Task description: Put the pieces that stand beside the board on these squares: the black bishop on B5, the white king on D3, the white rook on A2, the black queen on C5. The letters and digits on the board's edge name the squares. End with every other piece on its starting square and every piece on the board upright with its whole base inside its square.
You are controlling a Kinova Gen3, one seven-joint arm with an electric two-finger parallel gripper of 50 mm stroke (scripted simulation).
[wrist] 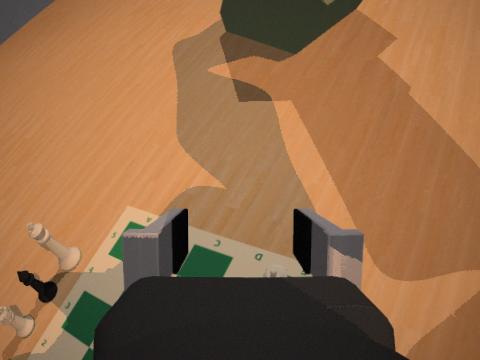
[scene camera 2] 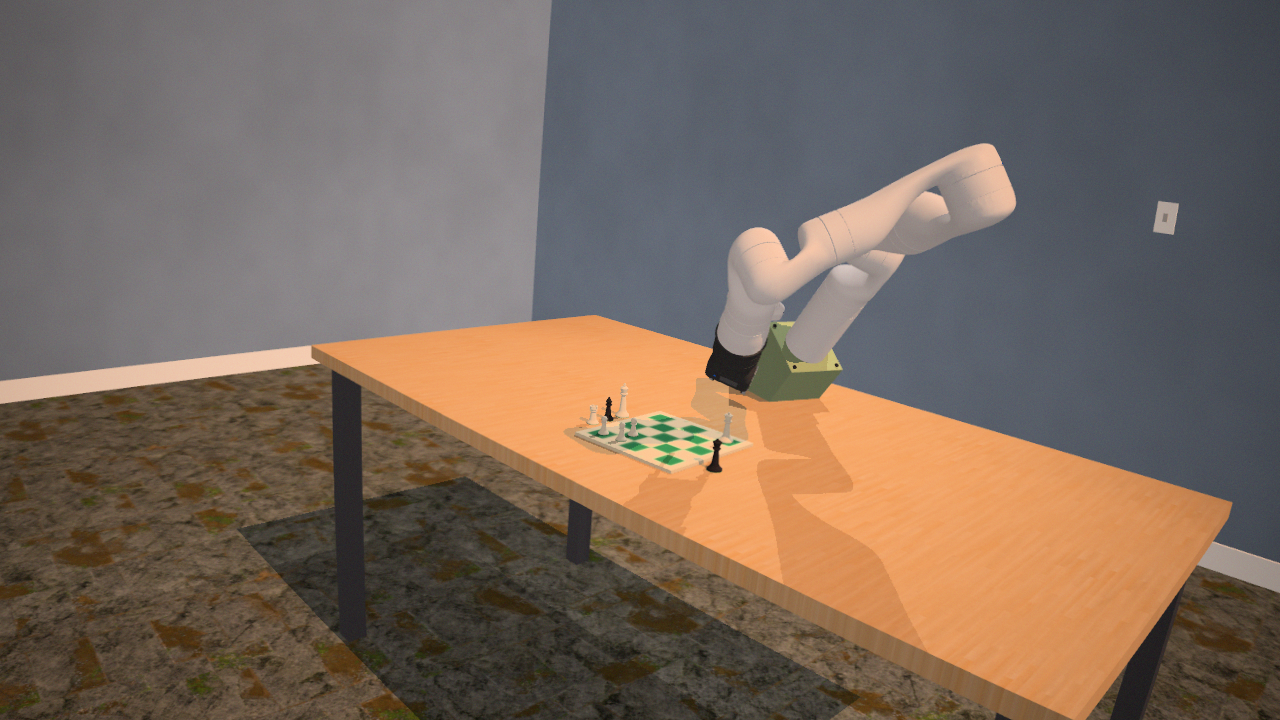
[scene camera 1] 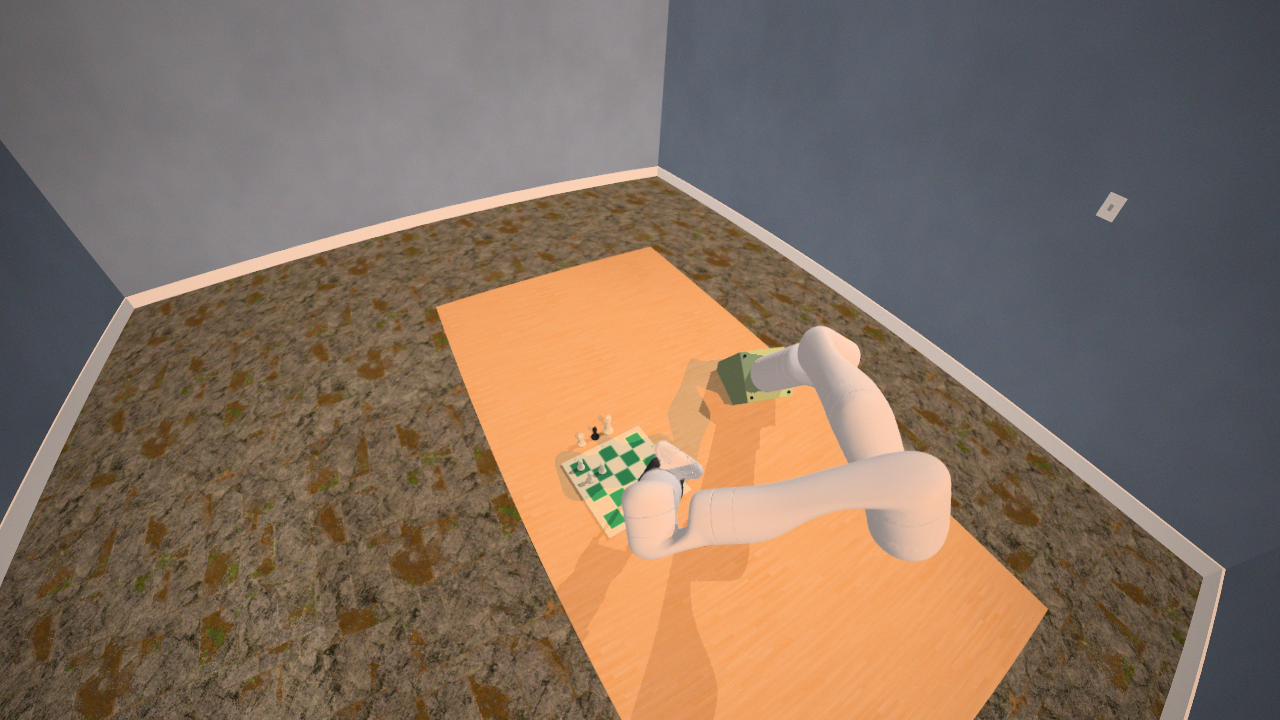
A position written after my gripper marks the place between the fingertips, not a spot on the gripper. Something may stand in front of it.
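Observation:
White king [wrist: 68,257], seen. My gripper [scene camera 2: 729,382], also in wrist view [wrist: 240,231].

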